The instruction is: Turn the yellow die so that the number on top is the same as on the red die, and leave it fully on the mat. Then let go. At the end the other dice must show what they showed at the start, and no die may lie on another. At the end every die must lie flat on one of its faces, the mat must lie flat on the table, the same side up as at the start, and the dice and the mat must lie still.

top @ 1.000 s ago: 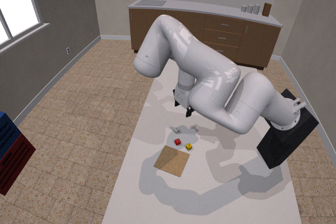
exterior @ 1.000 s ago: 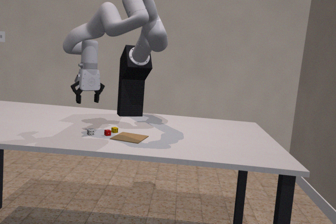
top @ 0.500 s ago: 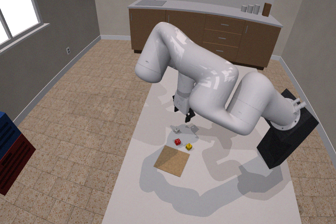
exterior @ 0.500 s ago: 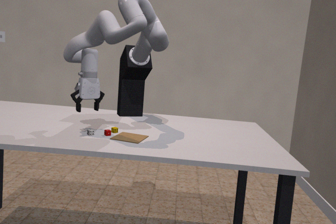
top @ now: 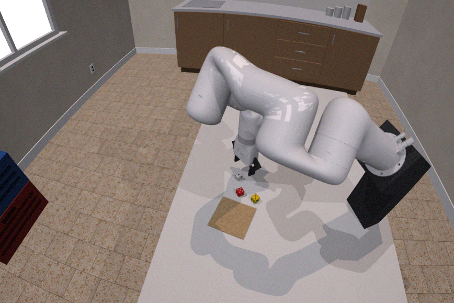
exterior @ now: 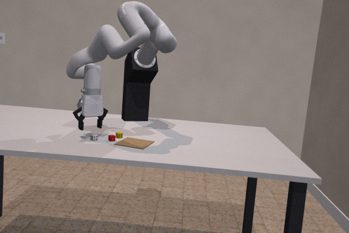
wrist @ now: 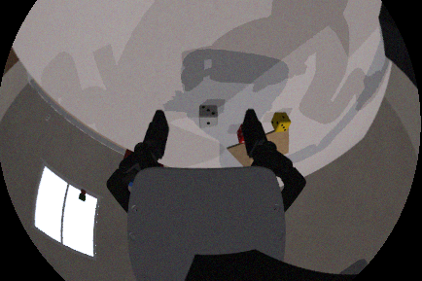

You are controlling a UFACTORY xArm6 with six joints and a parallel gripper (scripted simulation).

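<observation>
Right now my hand is 20 mm short of the white die, 30 mm to the right of it and 40 mm above it. Round my hand: red die 100 mm to the left, 40 mm below; then mat 10 mm ahead, 210 mm to the left, 50 mm below; then yellow die 70 mm behind, 120 mm to the left, 40 mm below.
</observation>
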